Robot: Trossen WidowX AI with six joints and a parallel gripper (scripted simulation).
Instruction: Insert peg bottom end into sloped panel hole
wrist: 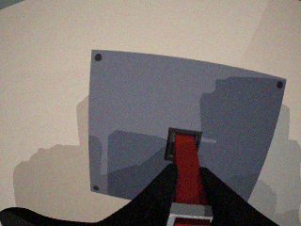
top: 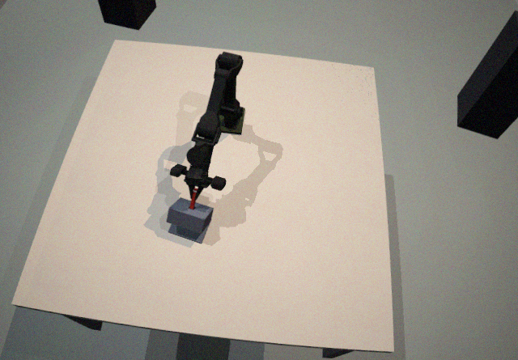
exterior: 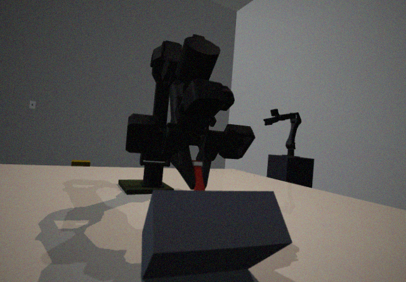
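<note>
The blue-grey sloped panel is 40 mm ahead of my gripper tip and 50 mm below it. Also, from my gripper tip: red peg 10 mm behind, 10 mm above.
</note>
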